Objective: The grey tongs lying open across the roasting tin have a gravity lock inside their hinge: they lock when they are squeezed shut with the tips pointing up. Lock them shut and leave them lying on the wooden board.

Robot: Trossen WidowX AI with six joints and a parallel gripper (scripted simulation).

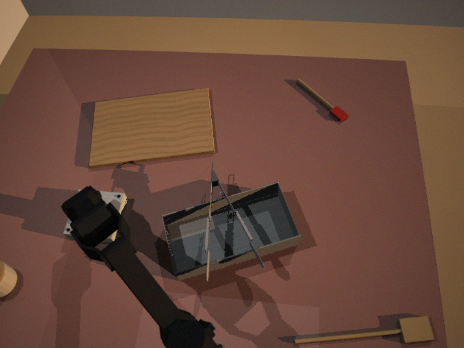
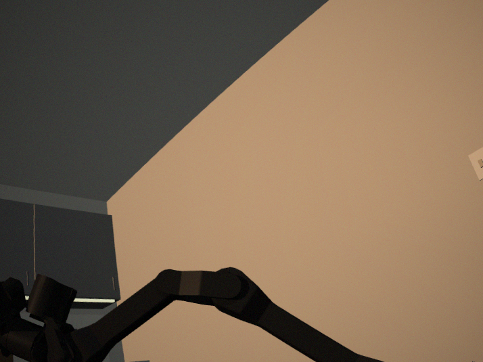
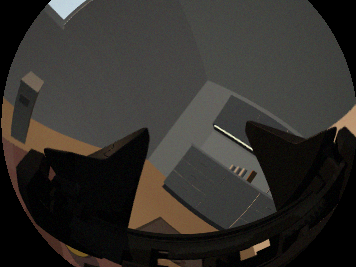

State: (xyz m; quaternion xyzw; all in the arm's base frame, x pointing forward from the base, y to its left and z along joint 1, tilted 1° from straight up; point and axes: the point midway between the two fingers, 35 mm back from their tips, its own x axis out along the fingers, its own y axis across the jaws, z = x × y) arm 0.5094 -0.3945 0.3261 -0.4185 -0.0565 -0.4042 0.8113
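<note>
Now: gripper tip 45 cm to the right of the roasting tin, 35 cm above it and 19 cm past it. From my gripper tip the other things lie so: wooden board (74 cm to the left, 49 cm behind, 37 cm below); then wooden cup (72 cm behind, 34 cm below, 22 cm to the left); then red-headed spatula (91 cm to the left, 37 cm below, 1 cm ahead).
</note>
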